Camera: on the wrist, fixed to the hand. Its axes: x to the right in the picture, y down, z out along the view.
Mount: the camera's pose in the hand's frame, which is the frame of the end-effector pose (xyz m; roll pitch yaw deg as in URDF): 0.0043 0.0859 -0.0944 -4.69 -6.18 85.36
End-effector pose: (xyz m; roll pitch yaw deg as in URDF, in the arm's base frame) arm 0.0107 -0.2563 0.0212 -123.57 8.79 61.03
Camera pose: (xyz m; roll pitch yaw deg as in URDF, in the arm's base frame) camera 0.1217 -0.3163 0.0014 164.61 62.51 -35.91
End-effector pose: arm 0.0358 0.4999 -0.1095 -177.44 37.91 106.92
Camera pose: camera 0.1048 0.5825 -0.0408 137.11 9.74 15.19
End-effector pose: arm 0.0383 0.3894 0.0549 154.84 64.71 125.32
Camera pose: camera 0.0042 0.5026 0.1031 108.69 -3.76 54.46
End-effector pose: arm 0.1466 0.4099 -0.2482 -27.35 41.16 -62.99
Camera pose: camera 0.1405 0.4943 -0.3439 36.90 18.89 37.74
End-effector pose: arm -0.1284 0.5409 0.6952 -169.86 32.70 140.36
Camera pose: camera -0.0990 0.6479 0.7583 142.06 16.23 45.35
